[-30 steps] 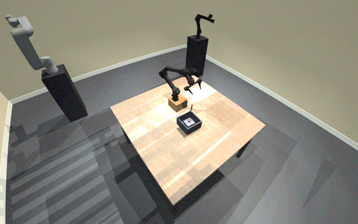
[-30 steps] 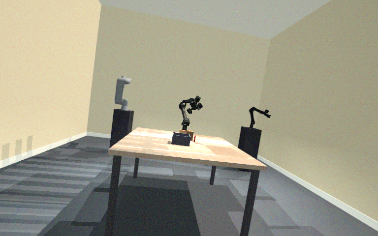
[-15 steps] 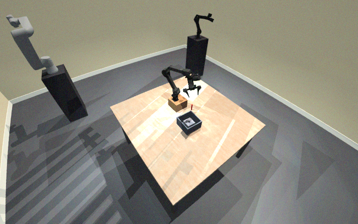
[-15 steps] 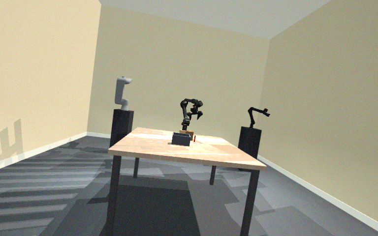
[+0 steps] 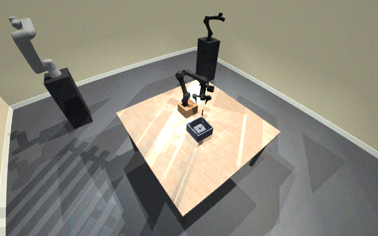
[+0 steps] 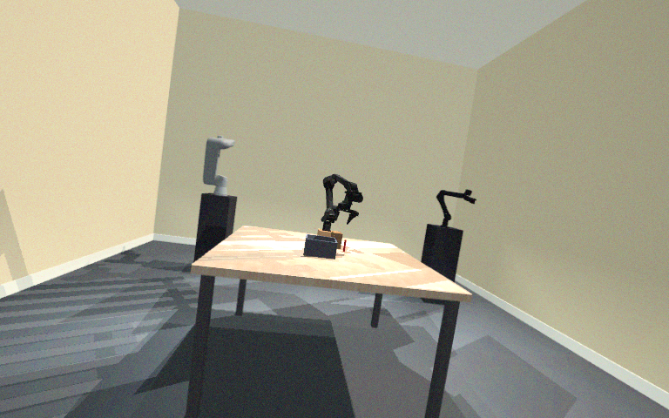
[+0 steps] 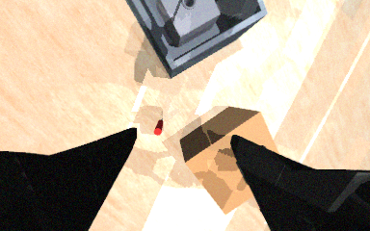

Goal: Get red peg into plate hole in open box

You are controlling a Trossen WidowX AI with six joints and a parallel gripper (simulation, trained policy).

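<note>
Right now my gripper tip is 10 mm past the red peg, 50 mm to the right of it and 150 mm above it. Round my gripper tip: grey box: 170 mm ahead, 130 mm to the right, 170 mm below; then pale grey plate: 170 mm ahead, 130 mm to the right, 150 mm below.
</note>
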